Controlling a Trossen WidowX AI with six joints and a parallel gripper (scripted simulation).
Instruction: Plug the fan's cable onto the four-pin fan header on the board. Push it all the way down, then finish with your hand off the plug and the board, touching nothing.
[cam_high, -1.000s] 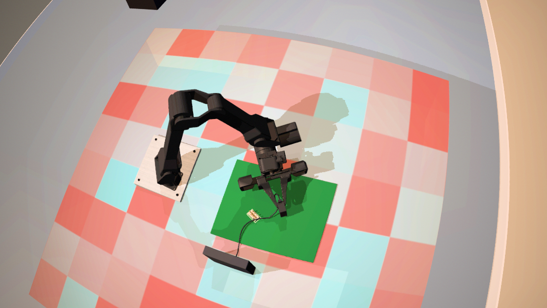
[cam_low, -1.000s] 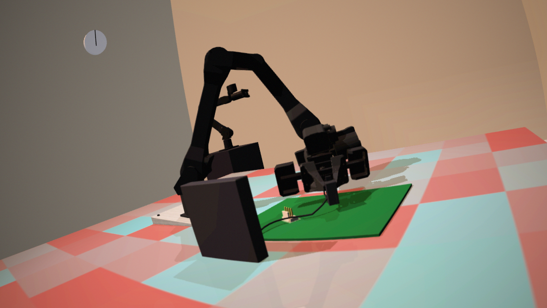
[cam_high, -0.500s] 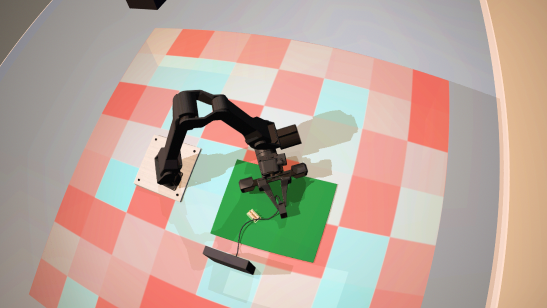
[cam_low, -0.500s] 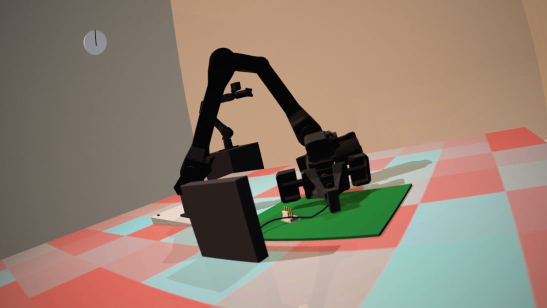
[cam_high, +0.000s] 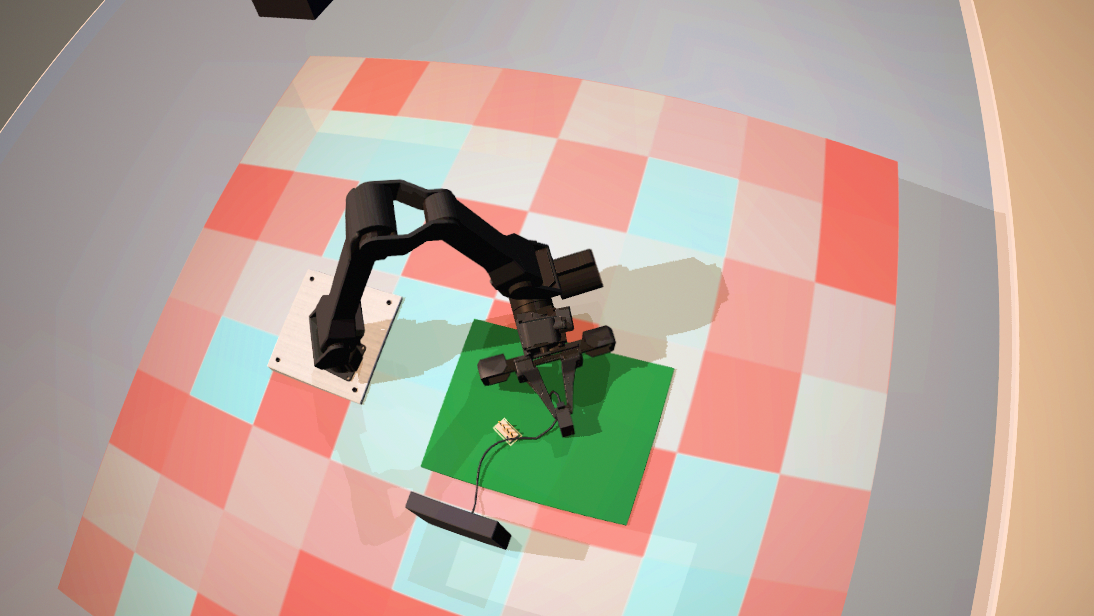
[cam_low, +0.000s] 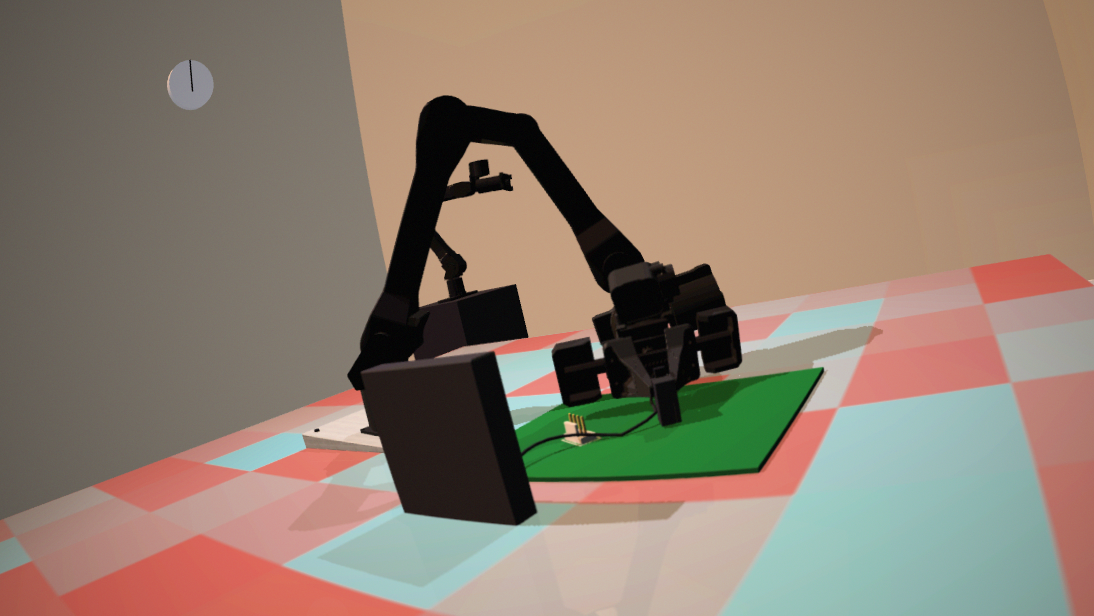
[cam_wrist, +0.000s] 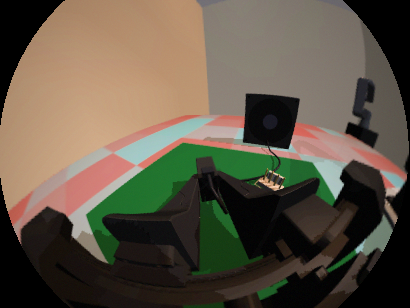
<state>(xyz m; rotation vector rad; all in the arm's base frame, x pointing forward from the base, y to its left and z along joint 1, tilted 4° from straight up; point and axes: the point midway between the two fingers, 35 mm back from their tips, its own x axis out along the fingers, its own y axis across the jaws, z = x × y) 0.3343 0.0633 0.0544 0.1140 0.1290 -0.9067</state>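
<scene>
Right now the black plug is 10 mm below my gripper tip. From my gripper tip the other things lie so: green board (20 mm behind, 10 mm to the right, 50 mm below); then four-pin fan header (70 mm behind, 40 mm to the right, 30 mm below); then black fan (60 mm behind, 190 mm to the right, 30 mm above).
</scene>
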